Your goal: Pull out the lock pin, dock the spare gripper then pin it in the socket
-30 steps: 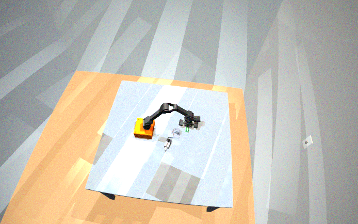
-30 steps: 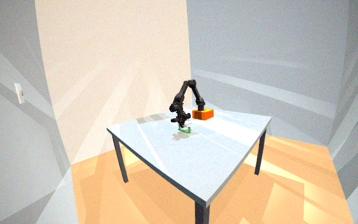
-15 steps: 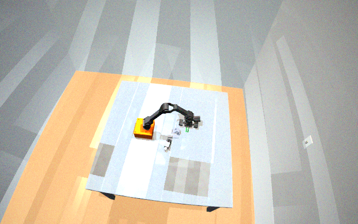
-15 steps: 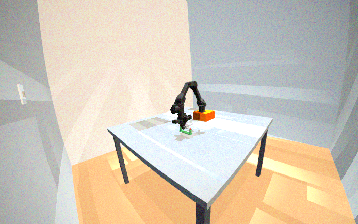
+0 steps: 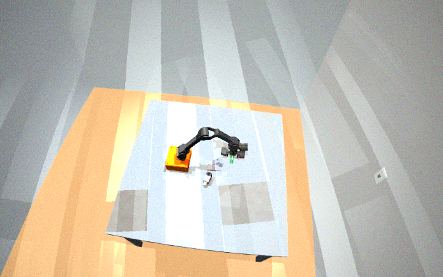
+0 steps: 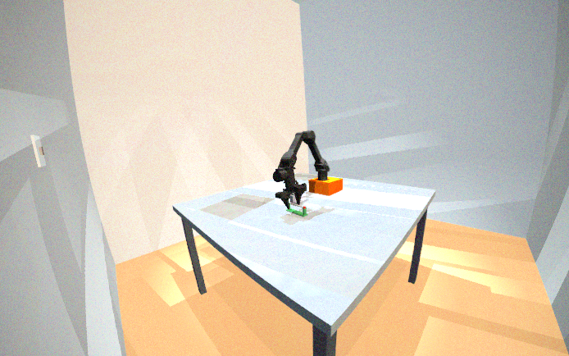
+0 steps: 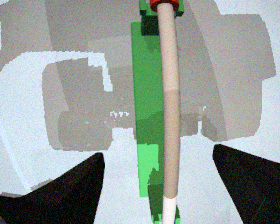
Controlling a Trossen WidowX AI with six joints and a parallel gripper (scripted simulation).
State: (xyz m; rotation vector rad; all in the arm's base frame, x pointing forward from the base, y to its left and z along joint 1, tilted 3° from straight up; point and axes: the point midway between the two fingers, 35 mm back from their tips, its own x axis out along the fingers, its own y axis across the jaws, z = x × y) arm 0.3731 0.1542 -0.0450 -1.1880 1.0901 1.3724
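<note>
The green bracket is 20 mm to the left of my gripper tip. Also, from my gripper tip: spare gripper: 260 mm to the right, 140 mm behind; mount: 110 mm to the right, 100 mm behind, 30 mm above.
</note>
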